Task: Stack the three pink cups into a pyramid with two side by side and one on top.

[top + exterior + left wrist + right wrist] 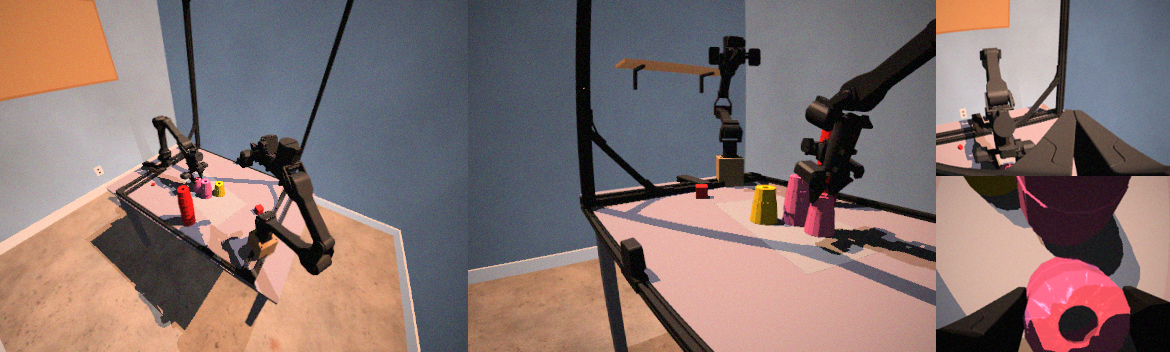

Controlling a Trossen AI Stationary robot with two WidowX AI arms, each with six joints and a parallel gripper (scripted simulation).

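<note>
The pale mat lies 2 cm behind my right hand, 8 cm to the left of it and 10 cm below it. The rest, counted from my right hand: red block: 15 cm behind, 40 cm to the left, 8 cm below; then yellow cup: 8 cm behind, 13 cm to the left, 5 cm below.
</note>
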